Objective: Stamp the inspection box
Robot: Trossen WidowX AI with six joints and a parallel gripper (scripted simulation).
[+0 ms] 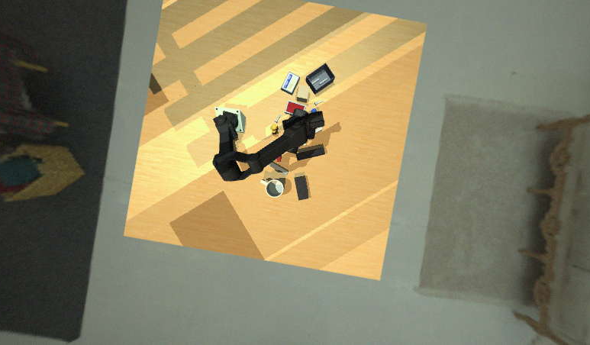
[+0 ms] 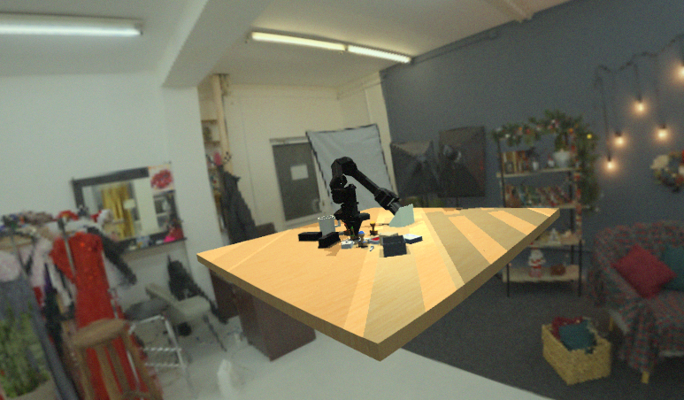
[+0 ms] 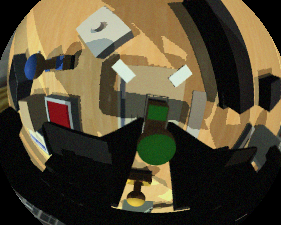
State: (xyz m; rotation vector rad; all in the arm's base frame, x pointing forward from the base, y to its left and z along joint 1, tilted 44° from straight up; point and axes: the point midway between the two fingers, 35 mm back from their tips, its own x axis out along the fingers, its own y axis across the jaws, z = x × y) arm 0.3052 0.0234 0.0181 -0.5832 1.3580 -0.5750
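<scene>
Now: the green-knobbed PASS stamp right at my gripper tip. The rest, counted from my gripper tip: yellow-knobbed stamp 11 cm behind, 1 cm to the left; red stamp 12 cm to the right, 5 cm behind; white card 2 cm below, 1 cm to the left.
</scene>
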